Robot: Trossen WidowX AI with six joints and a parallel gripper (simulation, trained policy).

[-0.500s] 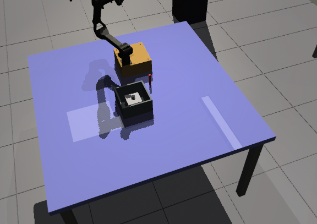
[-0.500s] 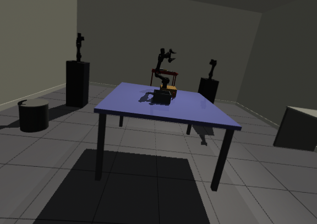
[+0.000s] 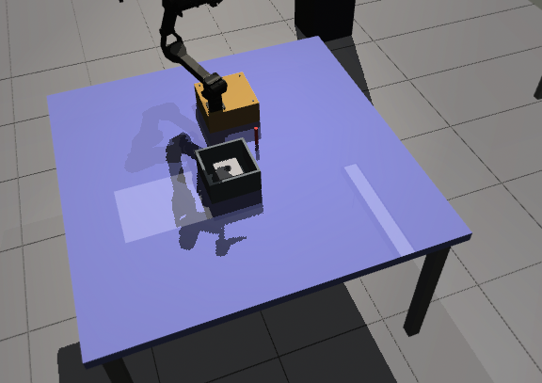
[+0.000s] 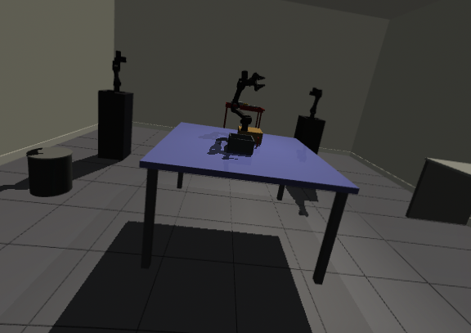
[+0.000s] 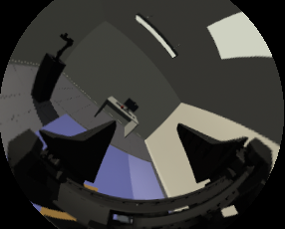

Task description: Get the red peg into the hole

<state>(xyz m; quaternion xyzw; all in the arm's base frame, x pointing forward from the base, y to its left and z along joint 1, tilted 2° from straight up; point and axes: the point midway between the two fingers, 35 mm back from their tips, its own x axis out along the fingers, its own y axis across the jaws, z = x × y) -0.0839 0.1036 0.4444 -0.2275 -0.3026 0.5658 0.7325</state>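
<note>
Now: the red peg 24 cm ahead of my gripper tip, 2 cm to the right of it and 51 cm below it. Also, from my gripper tip: pale plate 38 cm ahead, 19 cm to the right, 50 cm below; then dark box 38 cm ahead, 19 cm to the right, 52 cm below.
</note>
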